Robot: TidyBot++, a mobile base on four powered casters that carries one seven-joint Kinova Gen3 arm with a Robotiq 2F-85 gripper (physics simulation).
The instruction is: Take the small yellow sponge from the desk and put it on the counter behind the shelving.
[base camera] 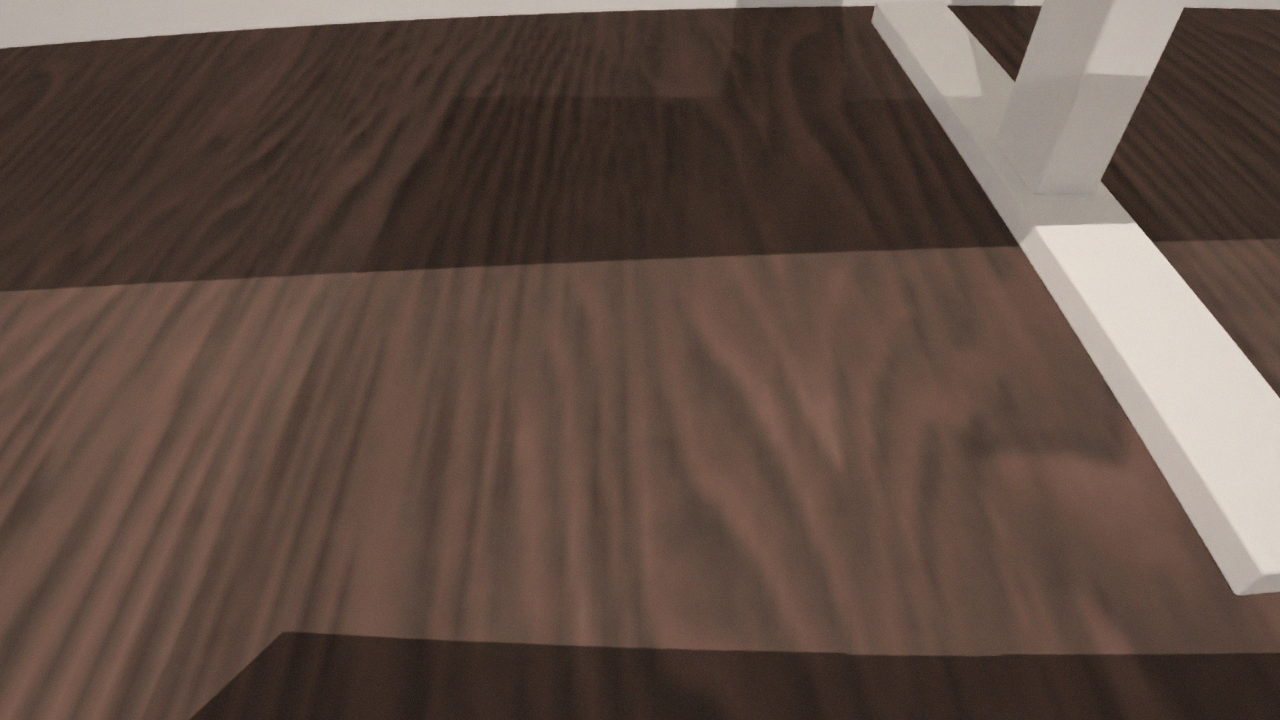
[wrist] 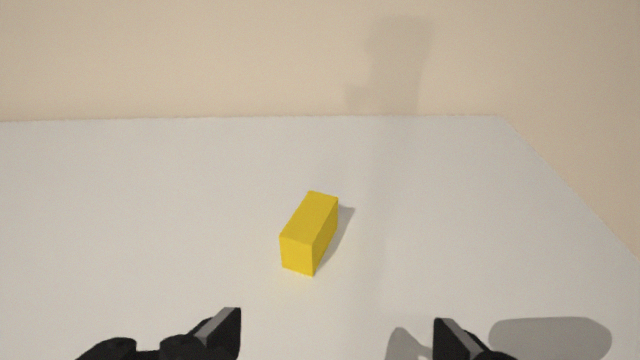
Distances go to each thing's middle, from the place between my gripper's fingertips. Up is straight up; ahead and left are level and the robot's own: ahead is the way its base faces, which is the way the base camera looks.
My gripper is now 26 cm short of the small yellow sponge [wrist: 303, 241], 4 cm to the right of it and 20 cm above it.
